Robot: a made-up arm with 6 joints.
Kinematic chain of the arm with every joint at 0, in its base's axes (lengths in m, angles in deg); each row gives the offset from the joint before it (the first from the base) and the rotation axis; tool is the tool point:
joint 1: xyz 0 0 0.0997 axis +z
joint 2: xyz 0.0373 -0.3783 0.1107 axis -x
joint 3: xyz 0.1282 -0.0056 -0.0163 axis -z
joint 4: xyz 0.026 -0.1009 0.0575 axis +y
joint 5: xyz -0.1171 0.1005 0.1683 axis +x
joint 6: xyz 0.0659 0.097 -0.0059 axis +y
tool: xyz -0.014 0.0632 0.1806
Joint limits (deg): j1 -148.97..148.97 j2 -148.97..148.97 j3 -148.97..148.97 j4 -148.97..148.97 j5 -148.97..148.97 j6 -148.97..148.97
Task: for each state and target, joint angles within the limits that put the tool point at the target. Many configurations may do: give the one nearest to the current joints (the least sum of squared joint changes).
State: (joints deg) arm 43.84 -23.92 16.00 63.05 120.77 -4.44
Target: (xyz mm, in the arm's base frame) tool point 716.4 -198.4 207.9
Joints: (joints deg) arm 53.99 -30.27 14.49 67.20 132.38 2.94
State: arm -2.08 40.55 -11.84 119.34 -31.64 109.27
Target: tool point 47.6 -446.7 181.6
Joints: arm -11.54 48.04 -16.78 113.26 -61.14 120.32
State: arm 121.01 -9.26 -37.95 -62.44 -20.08 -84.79
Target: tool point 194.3 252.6 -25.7
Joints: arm 131.88 12.90 -25.00 -103.92 -14.91 -82.29
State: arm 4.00 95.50 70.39 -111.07 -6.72 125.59
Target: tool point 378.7 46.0 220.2
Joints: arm 47.00 80.48 84.61 -97.60 -14.04 130.77
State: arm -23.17 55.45 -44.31 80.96 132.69 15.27
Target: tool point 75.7 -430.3 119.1
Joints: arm -56.33 49.71 -89.57 75.84 127.99 18.16
